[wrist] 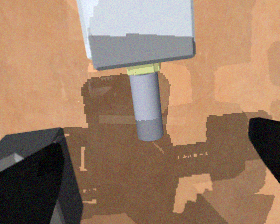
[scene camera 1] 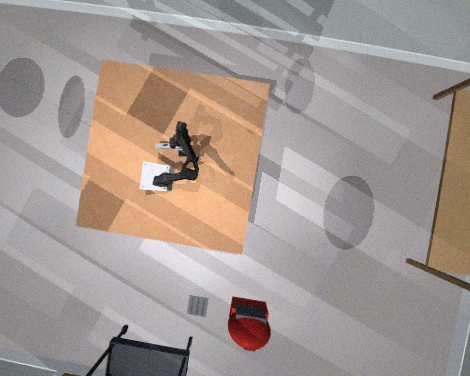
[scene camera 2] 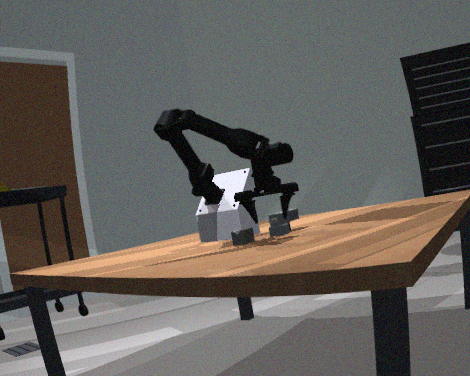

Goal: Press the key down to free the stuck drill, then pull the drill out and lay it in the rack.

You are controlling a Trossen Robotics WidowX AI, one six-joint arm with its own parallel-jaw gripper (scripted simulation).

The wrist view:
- my gripper: 156, 139
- drill: 144, 82
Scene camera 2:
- my gripper: 270, 221
